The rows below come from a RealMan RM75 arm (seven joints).
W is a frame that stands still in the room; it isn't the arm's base.
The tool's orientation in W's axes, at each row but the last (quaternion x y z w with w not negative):
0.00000 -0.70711 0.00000 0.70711
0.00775 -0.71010 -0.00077 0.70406
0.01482 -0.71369 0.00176 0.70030
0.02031 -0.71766 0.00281 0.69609
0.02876 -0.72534 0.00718 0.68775
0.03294 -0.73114 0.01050 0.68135
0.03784 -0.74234 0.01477 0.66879
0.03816 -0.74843 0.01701 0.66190
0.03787 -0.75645 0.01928 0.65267
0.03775 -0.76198 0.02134 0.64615
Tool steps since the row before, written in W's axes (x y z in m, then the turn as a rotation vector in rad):
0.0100 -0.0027 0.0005 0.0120 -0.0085 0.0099
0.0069 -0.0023 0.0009 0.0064 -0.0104 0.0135
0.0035 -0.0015 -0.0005 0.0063 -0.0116 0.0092
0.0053 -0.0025 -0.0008 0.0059 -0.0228 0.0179
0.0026 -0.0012 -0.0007 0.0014 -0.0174 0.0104
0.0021 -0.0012 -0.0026 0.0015 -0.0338 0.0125
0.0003 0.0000 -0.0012 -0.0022 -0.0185 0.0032
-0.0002 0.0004 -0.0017 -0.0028 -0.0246 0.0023
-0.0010 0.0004 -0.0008 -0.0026 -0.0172 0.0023
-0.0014 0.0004 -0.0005 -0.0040 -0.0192 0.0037
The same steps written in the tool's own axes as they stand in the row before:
0.0005 -0.0027 -0.0100 0.0099 -0.0085 -0.0120
0.0009 -0.0024 -0.0069 0.0136 -0.0103 -0.0064
-0.0005 -0.0016 -0.0035 0.0093 -0.0116 -0.0062
-0.0009 -0.0027 -0.0052 0.0183 -0.0225 -0.0057
-0.0008 -0.0014 -0.0025 0.0109 -0.0171 -0.0011
-0.0027 -0.0014 -0.0018 0.0135 -0.0334 -0.0003
-0.0012 -0.0001 -0.0002 0.0041 -0.0182 0.0032
-0.0017 0.0004 0.0004 0.0035 -0.0242 0.0044
-0.0007 0.0005 0.0011 0.0032 -0.0169 0.0036
-0.0003 0.0005 0.0014 0.0049 -0.0187 0.0049

